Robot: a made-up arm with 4 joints.
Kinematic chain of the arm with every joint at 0, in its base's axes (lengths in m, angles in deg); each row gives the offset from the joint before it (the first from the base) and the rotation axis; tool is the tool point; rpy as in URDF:
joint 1: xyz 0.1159 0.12 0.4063 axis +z
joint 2: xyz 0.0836 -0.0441 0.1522 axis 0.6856 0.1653 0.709
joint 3: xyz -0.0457 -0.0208 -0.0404 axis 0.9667 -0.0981 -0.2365
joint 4: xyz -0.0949 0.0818 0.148 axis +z
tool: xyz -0.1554 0.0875 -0.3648 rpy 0 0 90
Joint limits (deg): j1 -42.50..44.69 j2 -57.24..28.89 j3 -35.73..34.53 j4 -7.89..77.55
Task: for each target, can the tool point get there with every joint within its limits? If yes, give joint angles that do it. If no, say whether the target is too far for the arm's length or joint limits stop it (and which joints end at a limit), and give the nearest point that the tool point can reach.
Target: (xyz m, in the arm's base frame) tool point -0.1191 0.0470 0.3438
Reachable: yes | joints 29.69 10.93 17.86 40.25
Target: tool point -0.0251 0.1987 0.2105
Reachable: yes | joints -28.45 -40.91 -17.31 0.34
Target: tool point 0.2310 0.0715 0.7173
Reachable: no: joint limits stop it (at a limit: joint 1, joint 3, joint 4) | nearest point 0.0810 -0.1790 0.4386 | short by 0.404 m
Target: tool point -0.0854 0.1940 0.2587
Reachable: yes | joints -18.98 -17.70 -14.30 12.73
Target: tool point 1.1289 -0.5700 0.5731
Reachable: no: too far | nearest point 0.2251 -0.1477 0.3367 | short by 1.025 m
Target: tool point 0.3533 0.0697 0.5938
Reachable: no: joint limits stop it (at a limit: joint 1, joint 3, joint 4) | nearest point 0.2237 -0.1493 0.3388 | short by 0.360 m
